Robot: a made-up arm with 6 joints. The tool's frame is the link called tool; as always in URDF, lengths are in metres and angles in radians. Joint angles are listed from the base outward.
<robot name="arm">
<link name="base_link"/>
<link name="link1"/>
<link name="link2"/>
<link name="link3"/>
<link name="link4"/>
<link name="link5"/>
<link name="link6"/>
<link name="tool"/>
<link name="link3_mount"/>
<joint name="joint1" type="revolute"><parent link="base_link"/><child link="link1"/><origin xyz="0 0 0.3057"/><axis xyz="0 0 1"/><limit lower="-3.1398" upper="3.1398"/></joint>
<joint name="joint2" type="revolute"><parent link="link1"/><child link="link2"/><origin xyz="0 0 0"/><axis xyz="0 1 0"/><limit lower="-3.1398" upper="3.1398"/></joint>
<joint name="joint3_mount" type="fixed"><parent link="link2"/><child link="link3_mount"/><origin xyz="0 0 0.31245"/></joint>
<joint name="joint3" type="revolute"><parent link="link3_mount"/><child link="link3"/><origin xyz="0 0 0.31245"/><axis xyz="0 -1 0"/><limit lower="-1.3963" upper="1.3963"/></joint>
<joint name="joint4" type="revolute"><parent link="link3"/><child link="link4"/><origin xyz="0 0 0"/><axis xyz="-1 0 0"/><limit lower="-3.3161" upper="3.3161"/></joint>
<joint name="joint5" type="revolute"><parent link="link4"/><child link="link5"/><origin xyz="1.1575 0 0"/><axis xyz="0 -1 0"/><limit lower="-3.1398" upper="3.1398"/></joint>
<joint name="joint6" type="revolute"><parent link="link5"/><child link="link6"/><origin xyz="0 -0.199 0"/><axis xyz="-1 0 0"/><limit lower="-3.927" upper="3.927"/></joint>
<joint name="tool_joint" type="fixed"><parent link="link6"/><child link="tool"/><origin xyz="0 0 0"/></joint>
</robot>
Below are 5 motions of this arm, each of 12 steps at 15 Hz.
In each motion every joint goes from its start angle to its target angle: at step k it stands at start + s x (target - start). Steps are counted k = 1, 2, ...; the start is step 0. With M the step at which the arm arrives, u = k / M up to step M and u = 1 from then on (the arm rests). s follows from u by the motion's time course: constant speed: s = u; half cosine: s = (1 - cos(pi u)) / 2; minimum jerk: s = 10 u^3 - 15 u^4 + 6 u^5.
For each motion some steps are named. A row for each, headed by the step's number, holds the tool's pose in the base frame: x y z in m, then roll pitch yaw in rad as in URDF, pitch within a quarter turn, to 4 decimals.
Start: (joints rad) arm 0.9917 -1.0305 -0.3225 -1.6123 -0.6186 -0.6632
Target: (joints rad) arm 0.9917 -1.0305 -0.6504 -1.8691 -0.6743 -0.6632
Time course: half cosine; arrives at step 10
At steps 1, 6, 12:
1: 0.2534 0.4048 1.2208 1.8103 -0.5770 1.7566
6: 0.2804 0.5045 1.0039 2.0693 -0.5089 1.7427
12: 0.2846 0.5422 0.8800 2.2132 -0.4782 1.7289

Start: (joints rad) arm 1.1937 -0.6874 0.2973 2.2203 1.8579 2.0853
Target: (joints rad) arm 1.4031 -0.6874 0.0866 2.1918 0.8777 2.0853
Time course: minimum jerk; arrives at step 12
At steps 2, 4, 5, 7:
2: -0.0689 0.1548 1.8369 1.6117 0.5634 2.3513
4: -0.0615 0.1875 1.8176 1.6021 0.4314 2.3088
5: -0.0575 0.2132 1.8015 1.6023 0.3294 2.2761
7: -0.0546 0.2703 1.7624 1.6242 0.1074 2.1969

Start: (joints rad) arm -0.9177 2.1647 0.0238 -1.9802 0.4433 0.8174
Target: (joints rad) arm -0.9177 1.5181 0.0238 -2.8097 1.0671 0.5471
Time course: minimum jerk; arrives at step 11
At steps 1, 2, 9, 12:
1: -0.0912 0.2512 -0.9212 -1.5352 0.7309 2.7845
2: -0.0667 0.2287 -0.9285 -1.4744 0.7244 2.8025
9: 0.5168 -0.3700 -0.8391 -0.5388 0.5759 2.6038
12: 0.5431 -0.4002 -0.8205 -0.5174 0.5758 2.5711

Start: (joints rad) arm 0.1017 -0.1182 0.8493 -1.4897 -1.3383 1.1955
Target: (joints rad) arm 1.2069 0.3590 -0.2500 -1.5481 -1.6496 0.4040
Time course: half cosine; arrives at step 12
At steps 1, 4, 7, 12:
1: 0.7700 0.0772 1.7451 -0.5474 -0.1365 1.4925
4: 1.0094 0.3866 1.3917 -0.0030 -0.0284 1.7829
7: 0.8904 0.8992 0.6929 0.8966 0.0452 2.3326
12: 0.3798 0.9844 0.0654 1.7757 -0.0265 2.8553

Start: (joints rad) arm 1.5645 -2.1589 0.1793 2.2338 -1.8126 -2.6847
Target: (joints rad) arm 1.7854 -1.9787 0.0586 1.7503 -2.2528 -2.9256
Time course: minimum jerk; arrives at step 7
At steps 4, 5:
4: 0.1097 -1.3411 0.8886 -2.7664 0.6213 0.1540
5: 0.1879 -1.2877 0.9590 -2.7568 0.6486 0.3179

